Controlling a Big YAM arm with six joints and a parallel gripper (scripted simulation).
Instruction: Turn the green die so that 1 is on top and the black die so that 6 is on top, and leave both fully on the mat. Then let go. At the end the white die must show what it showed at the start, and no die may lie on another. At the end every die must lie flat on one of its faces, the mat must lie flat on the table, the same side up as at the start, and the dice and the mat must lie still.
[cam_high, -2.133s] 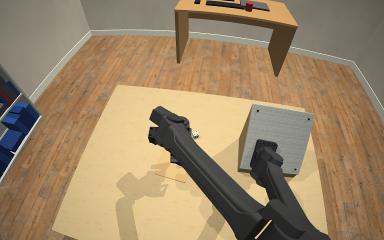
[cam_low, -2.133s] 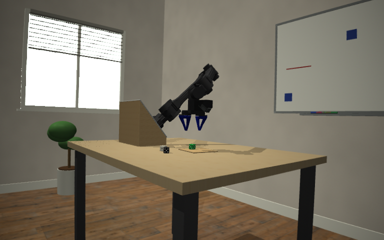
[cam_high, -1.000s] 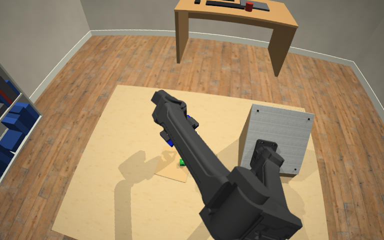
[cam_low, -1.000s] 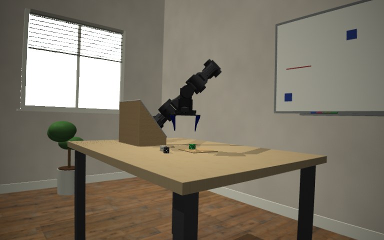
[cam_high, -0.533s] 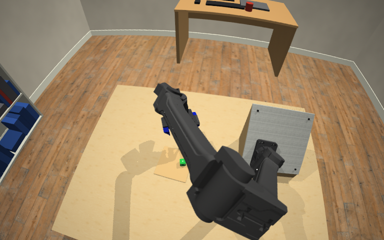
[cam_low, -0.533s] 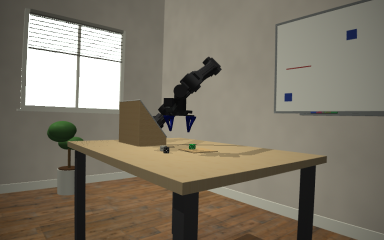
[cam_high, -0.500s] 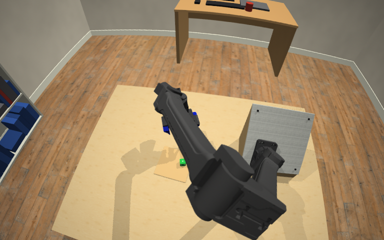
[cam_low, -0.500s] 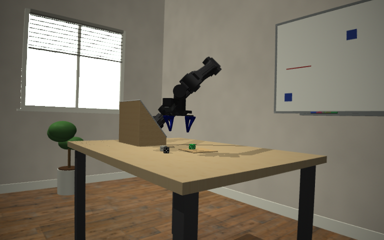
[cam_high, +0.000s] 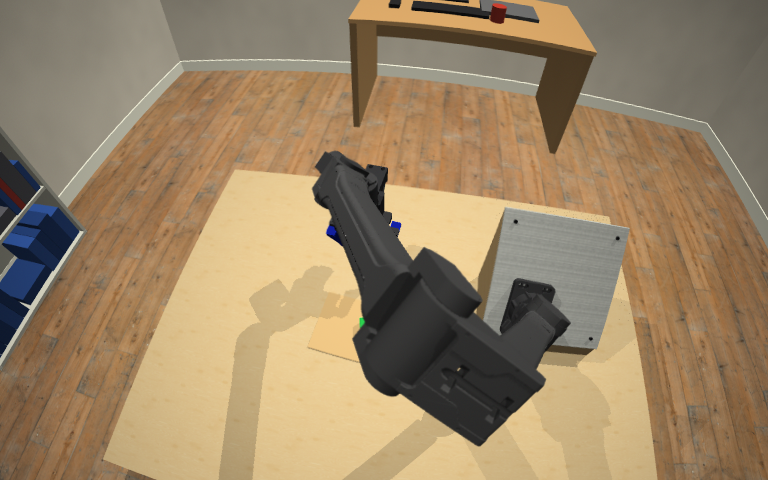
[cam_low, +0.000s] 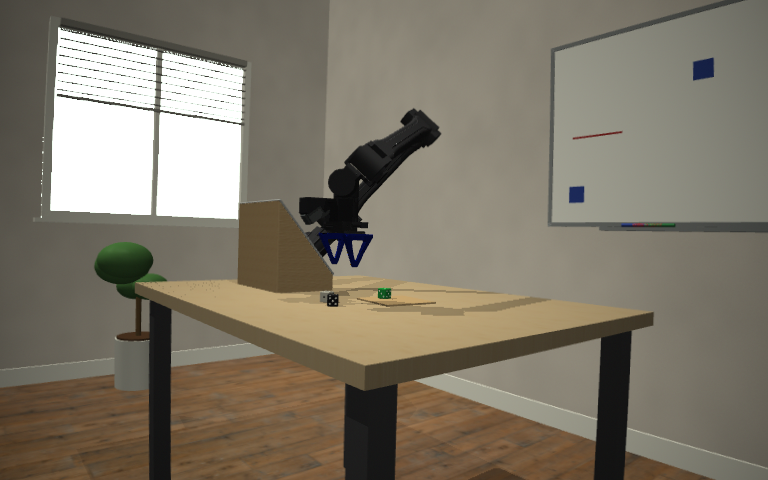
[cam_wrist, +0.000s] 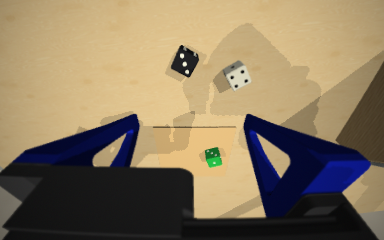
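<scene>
The black die lies 9 cm below my hand, 3 cm to the right of it and 1 cm ahead of it. Also, from my hand: tan mat: 15 cm to the left, 10 cm below; white die: 9 cm below, 6 cm behind, 1 cm to the right; green die: 14 cm to the left, 8 cm below, 3 cm behind.
</scene>
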